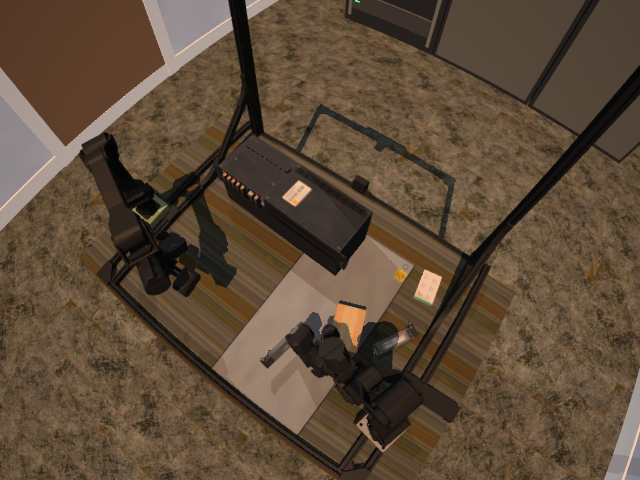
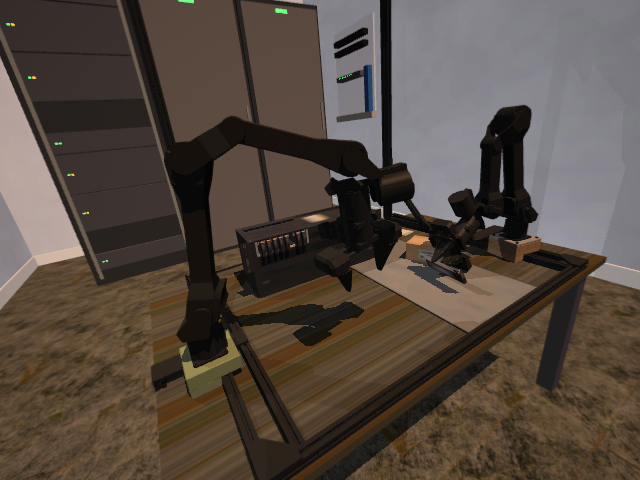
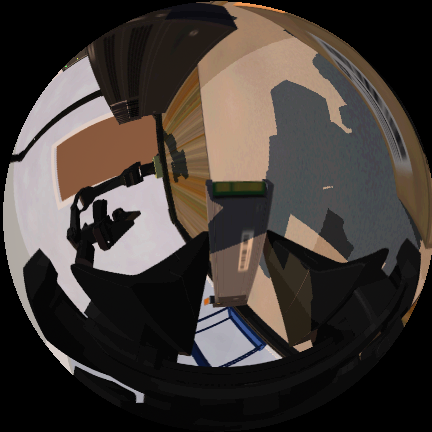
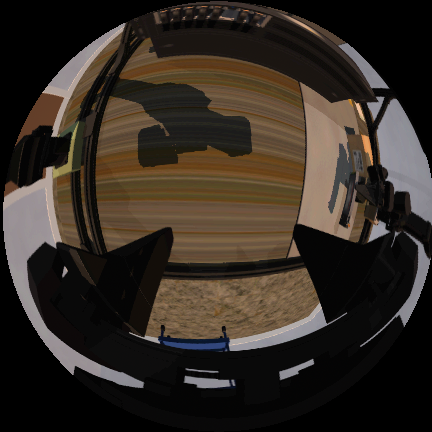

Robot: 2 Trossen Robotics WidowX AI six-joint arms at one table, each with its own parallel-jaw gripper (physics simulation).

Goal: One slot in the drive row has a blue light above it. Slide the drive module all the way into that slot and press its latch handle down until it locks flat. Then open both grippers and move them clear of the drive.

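Pixels of known places: left gripper, between the fingertips: (image 2: 435, 266) (image 3: 235, 236) (image 4: 351, 186); right gripper, between the fingertips: (image 2: 364, 280) (image 3: 137, 216) (image 4: 235, 232); left arm's base, origin of its link: (image 2: 514, 236) (image 4: 378, 211); right arm's base, origin of its link: (image 1: 147, 207) (image 2: 208, 351) (image 3: 153, 167) (image 4: 61, 150).
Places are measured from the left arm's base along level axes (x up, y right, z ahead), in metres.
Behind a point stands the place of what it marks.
Observation:
My left gripper (image 1: 300, 336) {y -0.028, x -0.013, z 0.330 m} (image 2: 448, 255) (image 3: 235, 236) {y -0.028, x -0.013, z 0.330 m} is shut on the drive module (image 1: 276, 351) {y -0.074, x 0.001, z 0.325 m} (image 2: 449, 272) {y -0.083, x -0.008, z 0.330 m} (image 3: 238, 217) {y -0.008, x -0.009, z 0.325 m}, a long grey bar with a green connector at its far end. It holds the module low over the grey mat (image 1: 282, 399) {y -0.147, x -0.059, z 0.224 m} (image 2: 491, 291) {y -0.141, x -0.059, z 0.243 m}, well away from the black drive chassis (image 1: 304, 214) {y 0.205, x 0.114, z 0.531 m} (image 2: 270, 271) {y 0.131, x 0.012, z 0.775 m} (image 3: 141, 60) {y 0.182, x 0.036, z 0.490 m}. The chassis's drive row (image 1: 242, 189) {y 0.132, x 0.105, z 0.710 m} (image 2: 282, 247) {y 0.125, x 0.080, z 0.731 m} shows orange handles; I cannot make out a blue light. My right gripper (image 1: 177, 280) {y -0.151, x 0.080, z 0.614 m} (image 2: 364, 268) {y -0.151, x 0.080, z 0.614 m} (image 4: 235, 232) {y -0.151, x 0.080, z 0.614 m} is open and empty, above the striped table in front of the chassis.
An orange cardboard box (image 1: 350, 318) {y 0.130, x 0.000, z 0.263 m} (image 2: 419, 244) {y 0.100, x 0.000, z 0.288 m} stands on the mat beside the left gripper. A small stick-shaped part (image 1: 394, 339) {y 0.191, x -0.052, z 0.139 m} and a white card (image 1: 428, 287) {y 0.381, x -0.060, z 0.176 m} lie right of the mat. Black frame posts ring the table.

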